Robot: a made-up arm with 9 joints. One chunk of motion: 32 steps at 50 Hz.
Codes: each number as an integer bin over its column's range. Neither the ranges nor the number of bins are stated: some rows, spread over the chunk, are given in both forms.
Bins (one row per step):
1: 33 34 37 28 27 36 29 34 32
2: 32 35 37 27 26 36 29 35 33
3: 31 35 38 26 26 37 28 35 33
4: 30 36 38 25 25 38 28 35 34
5: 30 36 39 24 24 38 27 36 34
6: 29 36 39 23 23 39 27 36 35
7: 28 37 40 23 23 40 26 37 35
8: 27 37 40 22 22 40 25 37 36
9: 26 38 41 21 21 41 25 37 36
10: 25 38 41 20 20 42 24 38 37
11: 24 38 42 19 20 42 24 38 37
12: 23 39 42 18 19 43 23 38 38
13: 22 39 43 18 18 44 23 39 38
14: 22 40 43 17 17 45 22 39 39
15: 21 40 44 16 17 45 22 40 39
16: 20 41 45 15 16 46 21 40 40
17: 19 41 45 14 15 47 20 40 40
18: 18 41 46 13 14 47 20 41 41
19: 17 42 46 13 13 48 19 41 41
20: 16 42 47 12 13 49 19 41 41
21: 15 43 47 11 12 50 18 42 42
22: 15 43 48 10 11 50 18 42 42
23: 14 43 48 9 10 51 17 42 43
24: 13 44 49 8 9 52 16 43 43
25: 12 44 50 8 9 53 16 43 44
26: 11 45 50 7 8 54 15 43 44
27: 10 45 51 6 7 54 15 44 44
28: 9 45 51 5 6 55 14 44 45
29: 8 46 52 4 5 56 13 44 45
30: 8 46 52 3 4 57 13 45 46
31: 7 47 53 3 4 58 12 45 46
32: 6 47 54 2 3 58 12 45 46
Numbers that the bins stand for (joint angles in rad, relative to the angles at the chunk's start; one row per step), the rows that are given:
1: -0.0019 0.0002 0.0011 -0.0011 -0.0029 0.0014 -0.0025 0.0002 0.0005
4: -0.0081 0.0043 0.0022 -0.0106 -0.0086 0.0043 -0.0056 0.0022 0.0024
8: -0.0143 0.0063 0.0044 -0.0202 -0.0171 0.0071 -0.0146 0.0063 0.0043
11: -0.0205 0.0084 0.0067 -0.0297 -0.0229 0.0100 -0.0176 0.0084 0.0052
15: -0.0267 0.0125 0.0089 -0.0392 -0.0314 0.0143 -0.0237 0.0125 0.0071
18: -0.0329 0.0146 0.0111 -0.0487 -0.0400 0.0171 -0.0297 0.0146 0.0090
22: -0.0390 0.0187 0.0133 -0.0583 -0.0486 0.0214 -0.0357 0.0167 0.0100
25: -0.0452 0.0208 0.0156 -0.0646 -0.0543 0.0257 -0.0417 0.0187 0.0119
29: -0.0535 0.0249 0.0178 -0.0773 -0.0657 0.0300 -0.0508 0.0208 0.0129
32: -0.0576 0.0270 0.0200 -0.0837 -0.0714 0.0329 -0.0538 0.0229 0.0138
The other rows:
2: -0.0040 0.0022 0.0011 -0.0043 -0.0057 0.0014 -0.0025 0.0022 0.0014
3: -0.0060 0.0022 0.0022 -0.0075 -0.0057 0.0029 -0.0056 0.0022 0.0014
5: -0.0081 0.0043 0.0033 -0.0138 -0.0114 0.0043 -0.0086 0.0043 0.0024
6: -0.0102 0.0043 0.0033 -0.0170 -0.0143 0.0057 -0.0086 0.0043 0.0033
7: -0.0122 0.0063 0.0044 -0.0170 -0.0143 0.0071 -0.0116 0.0063 0.0033
9: -0.0163 0.0084 0.0056 -0.0233 -0.0200 0.0086 -0.0146 0.0063 0.0043
10: -0.0184 0.0084 0.0056 -0.0265 -0.0229 0.0100 -0.0176 0.0084 0.0052
12: -0.0225 0.0105 0.0067 -0.0329 -0.0257 0.0114 -0.0206 0.0084 0.0062
13: -0.0246 0.0105 0.0078 -0.0329 -0.0286 0.0129 -0.0206 0.0105 0.0062
14: -0.0246 0.0125 0.0078 -0.0360 -0.0314 0.0143 -0.0237 0.0105 0.0071
16: -0.0287 0.0146 0.0100 -0.0424 -0.0343 0.0157 -0.0267 0.0125 0.0081
17: -0.0308 0.0146 0.0100 -0.0456 -0.0371 0.0171 -0.0297 0.0125 0.0081
19: -0.0349 0.0167 0.0111 -0.0487 -0.0429 0.0186 -0.0327 0.0146 0.0090
20: -0.0370 0.0167 0.0122 -0.0519 -0.0429 0.0200 -0.0327 0.0146 0.0090
21: -0.0390 0.0187 0.0122 -0.0551 -0.0457 0.0214 -0.0357 0.0167 0.0100
23: -0.0411 0.0187 0.0133 -0.0614 -0.0514 0.0229 -0.0387 0.0167 0.0110
24: -0.0432 0.0208 0.0144 -0.0646 -0.0543 0.0243 -0.0417 0.0187 0.0110
26: -0.0473 0.0229 0.0156 -0.0678 -0.0571 0.0271 -0.0448 0.0187 0.0119
27: -0.0494 0.0229 0.0167 -0.0710 -0.0600 0.0271 -0.0448 0.0208 0.0119
28: -0.0514 0.0229 0.0167 -0.0741 -0.0629 0.0286 -0.0478 0.0208 0.0129
30: -0.0535 0.0249 0.0178 -0.0805 -0.0686 0.0314 -0.0508 0.0229 0.0138
31: -0.0556 0.0270 0.0189 -0.0805 -0.0686 0.0329 -0.0538 0.0229 0.0138

